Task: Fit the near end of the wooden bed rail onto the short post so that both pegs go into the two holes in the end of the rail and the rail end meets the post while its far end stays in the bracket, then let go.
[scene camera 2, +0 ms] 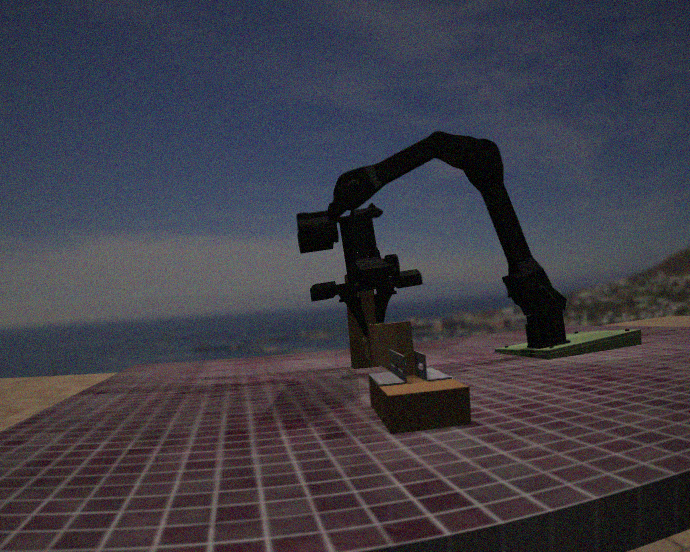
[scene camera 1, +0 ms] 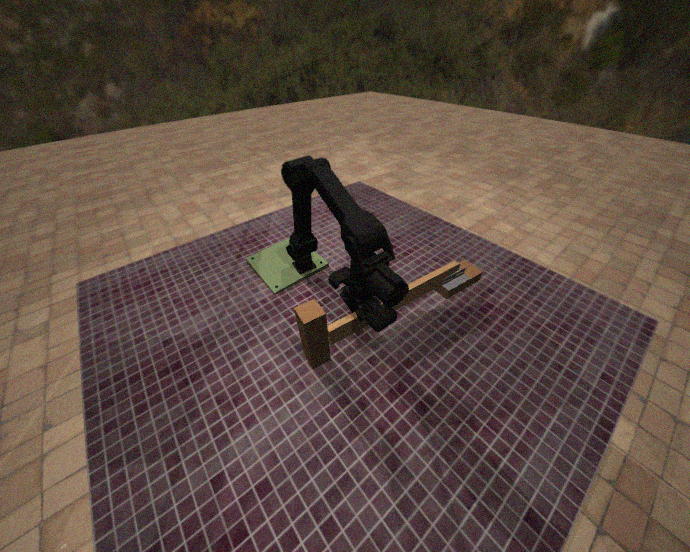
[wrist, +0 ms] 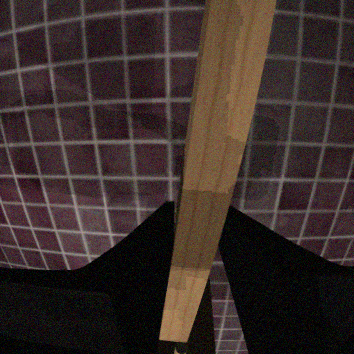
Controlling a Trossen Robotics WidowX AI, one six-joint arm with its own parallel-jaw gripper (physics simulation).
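Pixels of known places: gripper, fingertip midpoint: (scene camera 1: 358, 317) (wrist: 194, 209); arm's base at its link origin: (scene camera 2: 548, 345) (scene camera 1: 304, 265).
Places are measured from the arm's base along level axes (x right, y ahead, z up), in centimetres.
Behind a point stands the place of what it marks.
The wooden bed rail (scene camera 1: 428, 280) {x -23.2, y 33.9, z 7.5 cm} (scene camera 2: 391, 339) {x -31.2, y 33.9, z 6.1 cm} (wrist: 220, 100) {x -5.6, y 32.6, z 7.1 cm} runs between the short post (scene camera 1: 312, 336) {x 13.6, y 35.7, z 11.3 cm} (scene camera 2: 356, 352) {x 9.8, y 34.8, z 1.5 cm} and the bracket (scene camera 1: 473, 275) {x -42.1, y 36.3, z 2.0 cm} (scene camera 2: 431, 408) {x -46.2, y 32.8, z 0.4 cm}. My gripper (scene camera 1: 357, 322) {x -0.5, y 32.6, z 5.0 cm} (scene camera 2: 371, 322) {x -0.5, y 32.6, z 5.0 cm} (wrist: 194, 209) {x -0.5, y 32.6, z 5.0 cm} points down and is shut on the rail, nearer its post end. In scene camera 1 the near end appears against or very close to the post. In the wrist view a small light bit, perhaps a peg, shows just beyond that end. Whether the pegs are in the holes is hidden. The far end overlaps the bracket's upright plates (scene camera 2: 420, 365) {x -36.0, y 31.9, z 3.3 cm}; its depth there is unclear.
The arm's base stands on a green plate (scene camera 1: 270, 270) {x 10.9, y -4.0, z -0.1 cm} (scene camera 2: 604, 340) {x -6.3, y -8.6, z 0.2 cm} to one side of the rail. A tiled purple mat (scene camera 1: 230, 460) {x 37.1, y 44.1, z -1.6 cm} (scene camera 2: 201, 489) {x -58.9, y 51.8, z -1.6 cm} lies under the post and bracket. The arm's wrist hangs above the middle of the rail.
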